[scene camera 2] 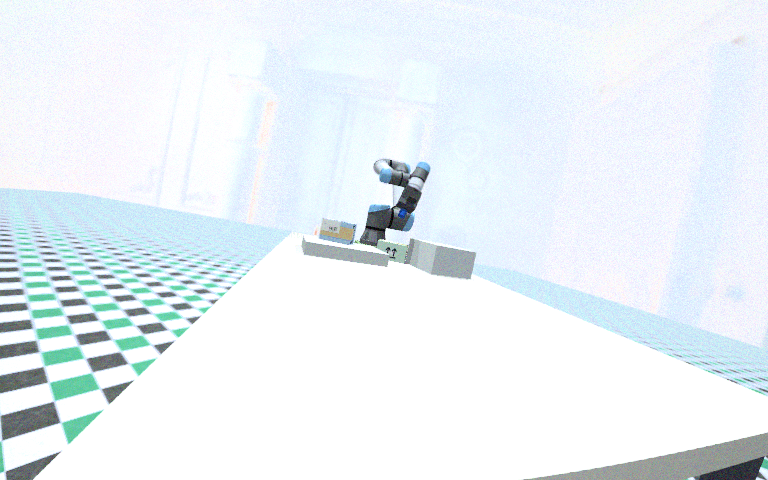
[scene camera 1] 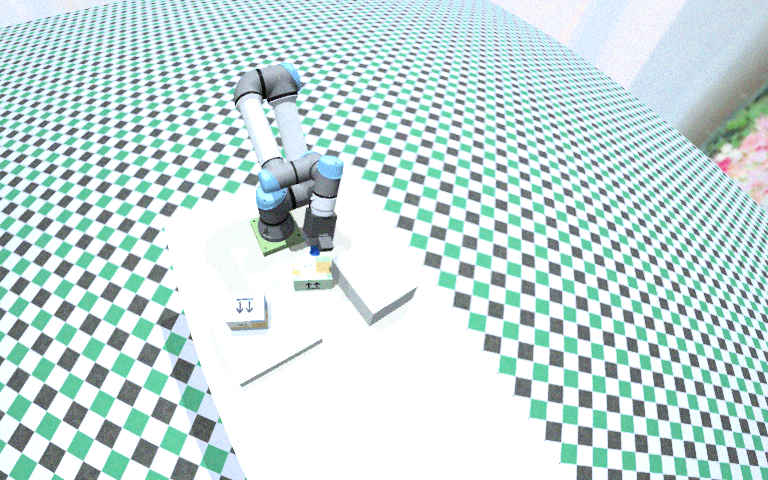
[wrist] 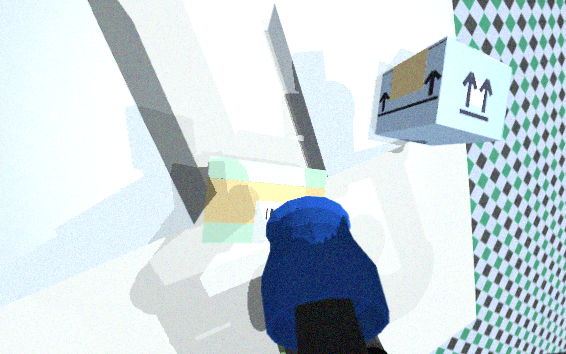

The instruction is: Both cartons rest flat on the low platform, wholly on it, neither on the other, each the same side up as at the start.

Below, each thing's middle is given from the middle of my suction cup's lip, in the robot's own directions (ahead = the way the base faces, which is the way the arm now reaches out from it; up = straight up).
Right now the low white platform [scene camera 1: 251, 354] is 14 cm ahead of my suction cup, 24 cm to the right of it and 20 cm below it.
